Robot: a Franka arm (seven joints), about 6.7 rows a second.
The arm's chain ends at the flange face. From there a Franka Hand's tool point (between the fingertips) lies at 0.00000 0.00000 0.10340 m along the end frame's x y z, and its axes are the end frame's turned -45 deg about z.
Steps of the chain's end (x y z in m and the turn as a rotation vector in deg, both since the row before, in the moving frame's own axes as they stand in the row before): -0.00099 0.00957 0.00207 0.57 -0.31 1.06; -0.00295 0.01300 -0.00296 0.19 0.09 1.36; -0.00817 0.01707 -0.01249 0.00 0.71 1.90; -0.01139 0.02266 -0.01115 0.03 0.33 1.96; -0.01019 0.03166 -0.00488 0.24 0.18 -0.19; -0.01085 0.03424 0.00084 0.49 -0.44 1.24; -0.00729 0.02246 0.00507 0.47 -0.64 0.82; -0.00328 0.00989 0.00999 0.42 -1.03 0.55; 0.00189 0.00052 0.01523 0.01 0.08 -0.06
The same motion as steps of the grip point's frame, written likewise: -0.00712 0.00495 0.00206 0.62 0.18 1.06; -0.01092 0.00698 -0.00296 0.07 0.20 1.36; -0.01696 0.00721 -0.01250 -0.50 0.50 1.90; -0.02362 0.00836 -0.01115 -0.21 0.25 1.96; -0.02906 0.01510 -0.00488 0.04 0.30 -0.19; -0.03181 0.01535 0.00083 0.66 0.04 1.24; -0.02124 0.00931 0.00506 0.78 -0.12 0.82; -0.01008 0.00282 0.00997 1.03 -0.43 0.55; 0.00108 0.00179 0.01523 -0.05 0.06 -0.06
